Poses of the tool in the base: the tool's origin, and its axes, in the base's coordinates. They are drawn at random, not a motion.
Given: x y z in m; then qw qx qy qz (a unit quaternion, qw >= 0).
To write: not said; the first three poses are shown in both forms.
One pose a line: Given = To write
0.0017, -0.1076, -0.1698, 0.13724, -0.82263, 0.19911, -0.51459 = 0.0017, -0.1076, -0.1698, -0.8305, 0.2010, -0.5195, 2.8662
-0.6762, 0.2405, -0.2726, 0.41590, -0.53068, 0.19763, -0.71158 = -0.6762, 0.2405, -0.2726, -0.5835, 0.2173, -0.7825, 2.2837
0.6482, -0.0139, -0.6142, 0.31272, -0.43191, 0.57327, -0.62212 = 0.6482, -0.0139, -0.6142, -0.4547, 0.6035, -0.6550, 2.5055
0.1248, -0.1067, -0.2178, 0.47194, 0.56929, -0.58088, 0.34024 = 0.1248, -0.1067, -0.2178, 0.6457, -0.6589, 0.3859, 2.1586
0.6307, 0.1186, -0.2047, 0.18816, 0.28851, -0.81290, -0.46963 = 0.6307, 0.1186, -0.2047, 0.2938, -0.8277, -0.4782, 2.7630
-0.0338, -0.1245, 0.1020, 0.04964, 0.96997, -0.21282, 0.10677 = -0.0338, -0.1245, 0.1020, 0.9712, -0.2131, 0.1069, 3.0423
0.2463, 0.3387, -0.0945, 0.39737, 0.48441, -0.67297, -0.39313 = 0.2463, 0.3387, -0.0945, 0.5279, -0.7334, -0.4284, 2.3243
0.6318, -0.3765, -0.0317, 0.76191, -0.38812, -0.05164, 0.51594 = 0.6318, -0.3765, -0.0317, -0.5992, -0.0797, 0.7966, 1.4091
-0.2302, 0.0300, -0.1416, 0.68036, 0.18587, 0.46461, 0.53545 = -0.2302, 0.0300, -0.1416, 0.2536, 0.6339, 0.7306, 1.6451
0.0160, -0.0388, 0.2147, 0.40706, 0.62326, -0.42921, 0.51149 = 0.0160, -0.0388, 0.2147, 0.6824, -0.4699, 0.5600, 2.3031
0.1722, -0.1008, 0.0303, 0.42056, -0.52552, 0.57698, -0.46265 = 0.1722, -0.1008, 0.0303, -0.5792, 0.6360, -0.5099, 2.2735
